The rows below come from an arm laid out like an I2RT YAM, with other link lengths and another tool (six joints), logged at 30 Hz.
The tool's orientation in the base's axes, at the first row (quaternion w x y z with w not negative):
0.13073 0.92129 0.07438 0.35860
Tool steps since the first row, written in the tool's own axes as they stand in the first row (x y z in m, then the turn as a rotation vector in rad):
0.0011 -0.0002 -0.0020 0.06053 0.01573 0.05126
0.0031 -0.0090 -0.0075 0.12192 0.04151 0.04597
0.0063 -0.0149 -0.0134 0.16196 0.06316 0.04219
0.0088 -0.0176 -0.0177 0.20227 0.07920 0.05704
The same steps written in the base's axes. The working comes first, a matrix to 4 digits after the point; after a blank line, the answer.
The tool's axes in the first row as the columns of a matrix, in the base's axes (used below as rounded here):
0.7317 0.0433 0.6802
0.2308 -0.9548 -0.1875
0.6413 0.2942 -0.7086

-0.0006 0.0008 0.0021 0.07984 -0.01066 0.00712
-0.0032 0.0107 0.0047 0.12228 -0.02011 0.05783
-0.0052 0.0182 0.0092 0.14994 -0.03084 0.09255
-0.0064 0.0222 0.0130 0.19023 -0.03963 0.11260

